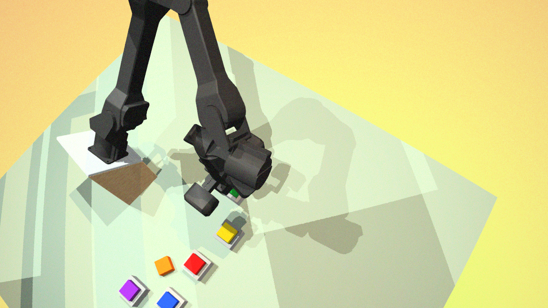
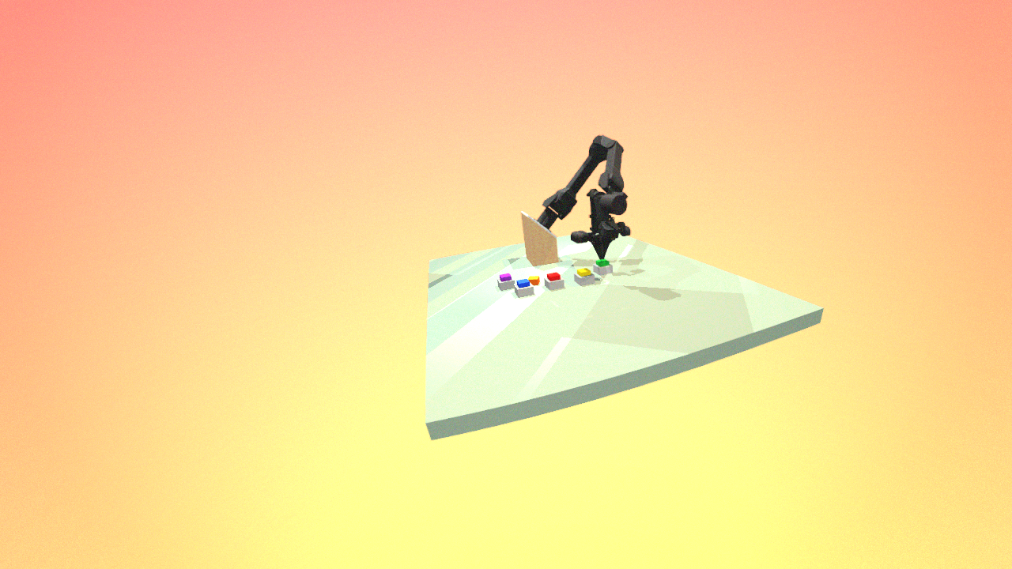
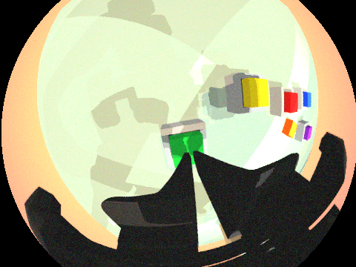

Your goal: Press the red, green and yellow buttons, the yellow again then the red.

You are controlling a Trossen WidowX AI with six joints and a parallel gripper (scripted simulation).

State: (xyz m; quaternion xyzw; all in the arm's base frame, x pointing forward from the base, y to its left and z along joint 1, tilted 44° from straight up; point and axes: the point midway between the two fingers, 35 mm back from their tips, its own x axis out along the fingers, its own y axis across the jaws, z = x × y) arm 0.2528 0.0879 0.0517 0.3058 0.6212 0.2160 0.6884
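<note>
Now: gripper tip 10 mm above the green button. The rest, counted from my gripper tip: yellow button (90 mm to the right, 50 mm ahead, 10 mm below); red button (180 mm to the right, 30 mm ahead, 10 mm below); orange block (230 mm to the right, 40 mm behind, 30 mm below).
</note>
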